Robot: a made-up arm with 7 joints.
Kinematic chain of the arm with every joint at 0, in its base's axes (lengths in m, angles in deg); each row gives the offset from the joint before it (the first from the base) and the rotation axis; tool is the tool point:
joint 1: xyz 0 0 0.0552 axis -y
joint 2: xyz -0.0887 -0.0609 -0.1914 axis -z
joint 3: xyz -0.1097 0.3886 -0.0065 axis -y
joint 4: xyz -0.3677 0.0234 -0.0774 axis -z
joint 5: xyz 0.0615 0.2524 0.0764 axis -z
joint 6: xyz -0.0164 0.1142 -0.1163 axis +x
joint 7: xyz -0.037 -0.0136 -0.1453 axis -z
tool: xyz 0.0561 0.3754 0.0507
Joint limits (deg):
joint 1: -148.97..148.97
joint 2: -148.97..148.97
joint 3: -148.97..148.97
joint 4: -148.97..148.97
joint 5: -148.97..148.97
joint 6: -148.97..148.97
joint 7: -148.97..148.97
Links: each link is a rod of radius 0.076 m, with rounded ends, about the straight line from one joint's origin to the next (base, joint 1, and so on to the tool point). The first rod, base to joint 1, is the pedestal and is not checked.
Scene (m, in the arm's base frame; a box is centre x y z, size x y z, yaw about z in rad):
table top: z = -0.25
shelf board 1: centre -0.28 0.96 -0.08 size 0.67 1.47 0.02 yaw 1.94
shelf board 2: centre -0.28 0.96 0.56 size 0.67 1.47 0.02 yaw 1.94
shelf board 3: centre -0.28 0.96 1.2 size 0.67 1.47 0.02 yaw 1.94
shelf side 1: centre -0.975 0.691 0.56 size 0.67 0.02 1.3 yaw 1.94
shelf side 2: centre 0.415 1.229 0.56 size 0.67 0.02 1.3 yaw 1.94
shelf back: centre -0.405 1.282 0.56 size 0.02 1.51 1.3 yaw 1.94
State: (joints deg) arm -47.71 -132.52 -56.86 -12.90 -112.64 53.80 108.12
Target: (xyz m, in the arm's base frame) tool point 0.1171 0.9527 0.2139
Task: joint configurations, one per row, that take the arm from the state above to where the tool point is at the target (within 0.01 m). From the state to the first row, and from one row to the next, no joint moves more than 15 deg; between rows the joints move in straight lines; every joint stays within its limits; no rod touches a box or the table.
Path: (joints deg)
1: -47.99 -118.51 -67.61 -16.90 -114.69 54.80 97.80
2: -48.26 -104.50 -78.35 -20.90 -116.74 55.80 87.48
3: -48.54 -90.50 -89.10 -24.90 -118.79 56.80 77.16
4: -48.82 -76.49 -99.85 -28.90 -120.84 57.80 66.83
5: -49.10 -62.48 -110.59 -32.90 -122.89 58.80 56.51
6: -49.37 -48.47 -121.34 -36.90 -124.94 59.80 46.19
7: -49.65 -34.46 -132.08 -40.90 -127.00 60.80 35.87
8: -52.75 -31.98 -137.71 -32.90 -114.11 64.74 43.92
9: -55.85 -29.49 -143.34 -24.90 -101.22 68.69 51.97
10: -58.95 -27.01 -148.97 -16.89 -88.34 72.63 60.01

